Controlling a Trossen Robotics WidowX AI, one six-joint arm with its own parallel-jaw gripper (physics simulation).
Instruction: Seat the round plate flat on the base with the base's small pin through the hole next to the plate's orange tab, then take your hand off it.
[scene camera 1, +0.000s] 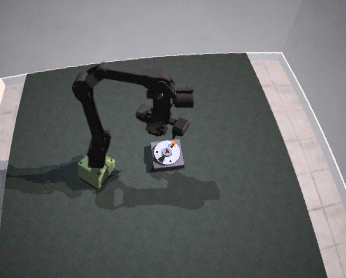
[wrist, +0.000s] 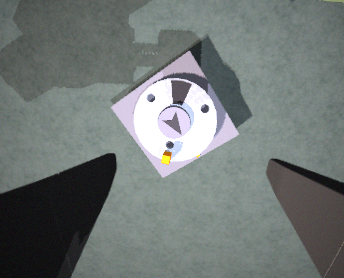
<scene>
I see my gripper (scene camera 1: 162, 134), a round white plate (wrist: 179, 92), a square base (wrist: 185, 67) and a central hub (wrist: 174, 122).
My gripper shows as well in the wrist view (wrist: 192, 163).
</scene>
